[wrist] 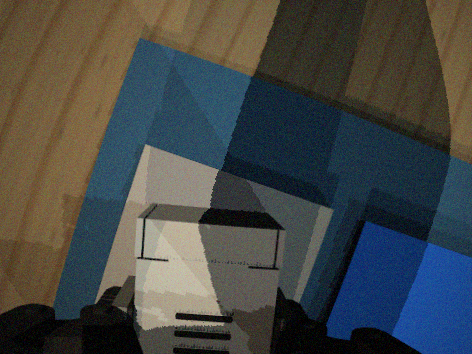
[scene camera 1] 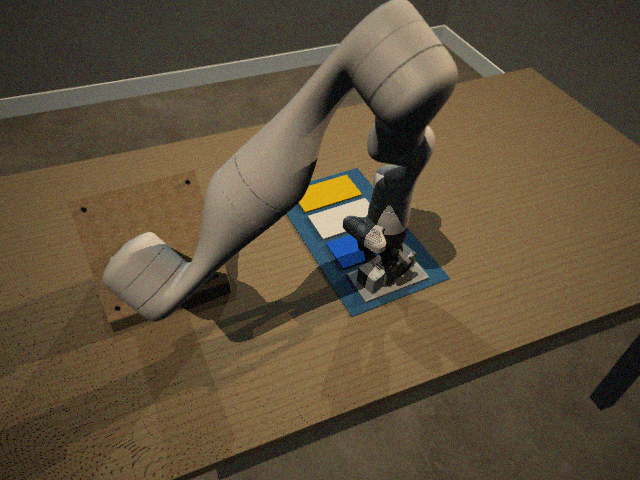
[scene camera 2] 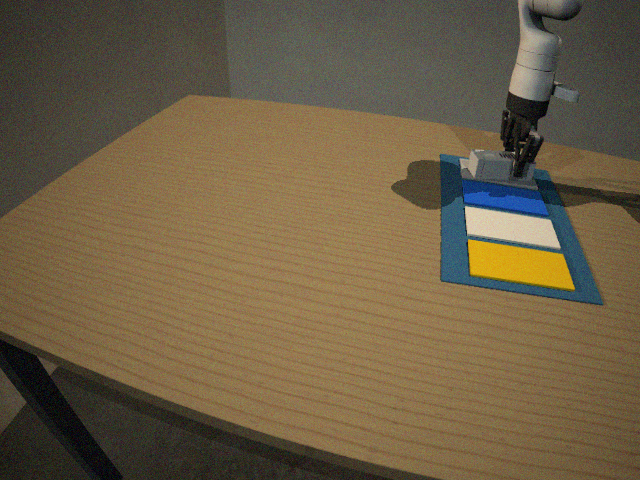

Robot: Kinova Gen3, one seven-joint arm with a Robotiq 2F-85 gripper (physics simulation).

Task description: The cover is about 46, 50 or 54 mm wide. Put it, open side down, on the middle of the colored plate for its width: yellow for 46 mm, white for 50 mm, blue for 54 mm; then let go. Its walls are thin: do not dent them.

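Places are measured from the arm's base along level axes (x ahead, y left, z up), in centimetres.
Pixels of known places: gripper, fingertip midpoint: (wrist: 202, 305) (scene camera 1: 378, 276) (scene camera 2: 510, 171).
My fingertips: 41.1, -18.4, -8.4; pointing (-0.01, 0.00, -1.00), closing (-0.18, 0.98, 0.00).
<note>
For each thing: its middle in the pictures, then the offset to it from my fingertips, as dx, dy, dz. Level surfaces: height alone.
- cover, body centre: (scene camera 2: 501, 165) (scene camera 1: 386, 266) +2.2, +0.4, +1.3
- blue plate, body centre: (scene camera 2: 511, 227) (scene camera 1: 345, 218) +3.5, +18.7, -0.9
- dark blue mat, surface height: dz -1.1
- wooden table, surface height: dz -1.3
The cover (scene camera 1: 371, 276) (scene camera 2: 491, 166) (wrist: 210, 290) is a light grey box with dark slots on top. It is upright, over the grey plate (scene camera 1: 420, 277) (scene camera 2: 524, 183) (wrist: 172, 172), and turned a little against that plate's edges. Any small gap beneath it cannot be made out. My gripper (scene camera 1: 391, 271) (scene camera 2: 514, 162) (wrist: 202, 305) points down and is shut on the cover, with a dark finger at each long side. The blue plate (scene camera 1: 343, 250) (scene camera 2: 504, 198) (wrist: 435, 300) lies beside the grey one, then the white plate (scene camera 1: 330, 218) (scene camera 2: 509, 227) and the yellow plate (scene camera 1: 330, 192) (scene camera 2: 519, 263). The open underside is hidden.
The plates lie in a row on a dark blue mat (scene camera 1: 356, 306) (scene camera 2: 451, 232) (wrist: 165, 95) on the wooden table (scene camera 1: 516, 180) (scene camera 2: 258, 232) (wrist: 55, 100). A brown board (scene camera 1: 139, 206) lies under the arm's base. The arm hides part of the mat in the first scene view.
</note>
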